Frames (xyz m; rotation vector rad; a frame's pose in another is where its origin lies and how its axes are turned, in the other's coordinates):
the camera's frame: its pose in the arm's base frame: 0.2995 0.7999 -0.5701 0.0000 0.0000 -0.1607
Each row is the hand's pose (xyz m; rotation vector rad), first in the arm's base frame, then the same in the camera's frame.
Working: the arm's base frame: its pose in the camera's frame: -0.1676 -0.8375 0.5701 0.0000 0.0000 0.1607

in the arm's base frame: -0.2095 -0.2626 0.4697 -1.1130 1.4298 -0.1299
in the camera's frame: -0.3324 -1.1303 1.0398 -1.2229 1.3345 -0.0157
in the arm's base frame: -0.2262 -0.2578 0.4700 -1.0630 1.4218 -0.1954
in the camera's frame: -0.3497 -1.1282 1.0401 -1.1714 1.3293 -0.0792
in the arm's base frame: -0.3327 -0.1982 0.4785 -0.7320 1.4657 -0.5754
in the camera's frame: -0.4643 -1.0864 1.0486 -0.8412 1.3921 -0.4522
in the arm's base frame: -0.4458 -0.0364 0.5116 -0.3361 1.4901 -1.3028
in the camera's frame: -0.6019 -0.9448 1.0817 -0.4466 1.4326 -1.1749
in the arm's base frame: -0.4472 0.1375 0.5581 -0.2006 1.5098 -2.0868
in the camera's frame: -0.6311 -0.7733 1.1282 -0.3115 1.4441 -1.9600
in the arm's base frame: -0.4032 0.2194 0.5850 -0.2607 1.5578 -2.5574
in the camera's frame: -0.6008 -0.6855 1.1551 -0.3700 1.4725 -2.4346
